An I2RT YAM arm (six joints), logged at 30 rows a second.
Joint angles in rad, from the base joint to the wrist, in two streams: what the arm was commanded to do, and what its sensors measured. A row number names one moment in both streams.
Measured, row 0: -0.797, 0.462, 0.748, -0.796, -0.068, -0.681
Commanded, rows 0 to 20: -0.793, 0.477, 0.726, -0.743, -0.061, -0.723; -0.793, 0.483, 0.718, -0.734, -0.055, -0.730; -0.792, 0.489, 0.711, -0.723, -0.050, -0.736; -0.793, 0.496, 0.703, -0.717, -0.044, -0.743; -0.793, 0.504, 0.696, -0.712, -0.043, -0.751; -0.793, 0.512, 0.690, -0.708, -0.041, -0.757; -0.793, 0.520, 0.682, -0.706, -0.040, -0.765; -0.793, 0.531, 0.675, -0.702, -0.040, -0.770; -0.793, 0.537, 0.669, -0.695, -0.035, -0.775; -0.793, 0.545, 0.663, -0.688, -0.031, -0.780; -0.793, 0.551, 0.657, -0.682, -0.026, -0.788; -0.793, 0.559, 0.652, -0.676, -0.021, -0.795; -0.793, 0.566, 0.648, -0.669, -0.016, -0.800; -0.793, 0.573, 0.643, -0.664, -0.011, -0.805; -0.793, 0.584, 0.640, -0.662, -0.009, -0.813; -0.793, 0.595, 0.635, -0.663, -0.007, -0.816; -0.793, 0.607, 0.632, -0.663, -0.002, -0.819; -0.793, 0.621, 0.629, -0.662, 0.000, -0.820; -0.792, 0.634, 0.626, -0.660, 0.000, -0.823; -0.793, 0.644, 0.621, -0.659, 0.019, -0.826; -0.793, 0.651, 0.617, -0.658, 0.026, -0.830
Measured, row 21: -0.797, 0.623, 0.627, -0.707, -0.007, -0.780
